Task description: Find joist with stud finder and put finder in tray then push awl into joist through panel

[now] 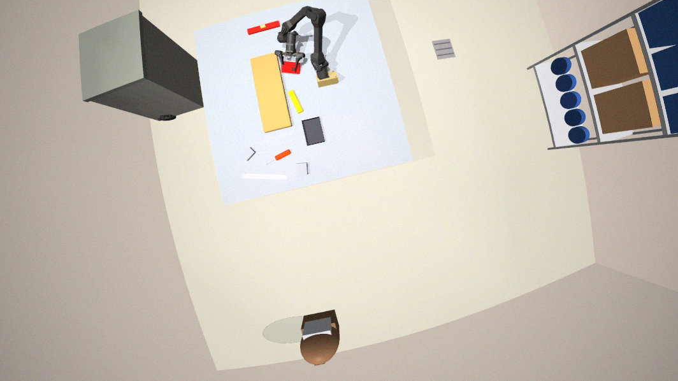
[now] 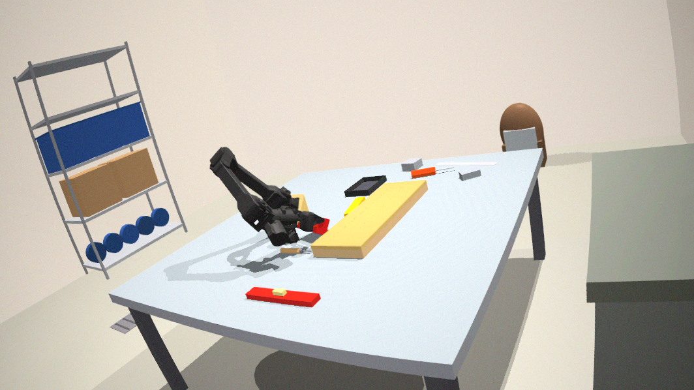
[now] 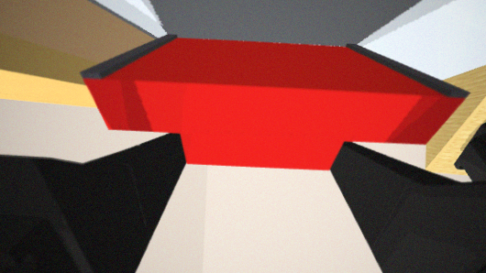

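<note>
Right now my gripper tip is 10 mm to the right of the red stud finder, 10 mm past it and 10 mm above it. From my gripper tip the other things lie so: awl 130 mm to the right, 50 mm below, 20 mm behind; then yellow block 210 mm to the left, 50 mm below, 30 mm ahead; then red level 390 mm to the right, 90 mm ahead, 50 mm below.
</note>
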